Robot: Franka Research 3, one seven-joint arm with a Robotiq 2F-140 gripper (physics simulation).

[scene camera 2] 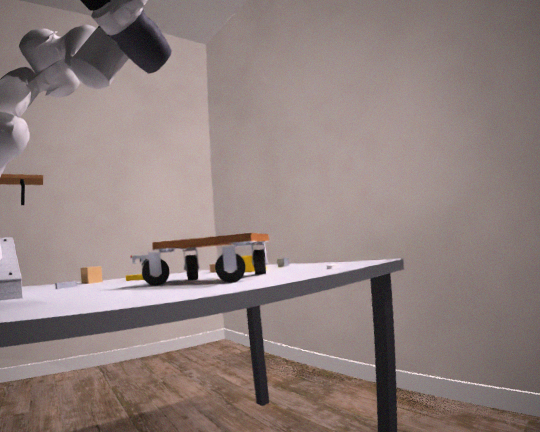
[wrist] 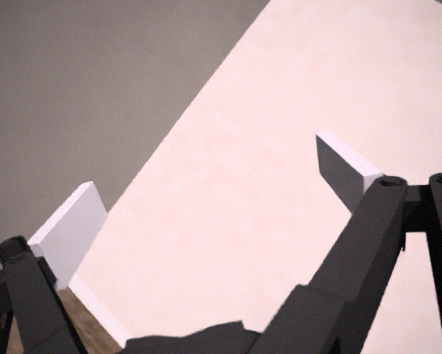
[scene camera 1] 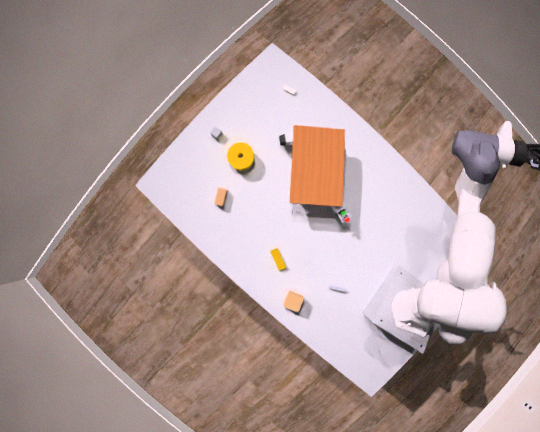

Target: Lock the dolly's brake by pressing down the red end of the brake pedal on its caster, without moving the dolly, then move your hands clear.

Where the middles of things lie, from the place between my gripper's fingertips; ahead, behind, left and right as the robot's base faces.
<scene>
The dolly (scene camera 1: 317,172) is 60 cm ahead of my hand, 40 cm to the left of it and 55 cm below it.
</scene>
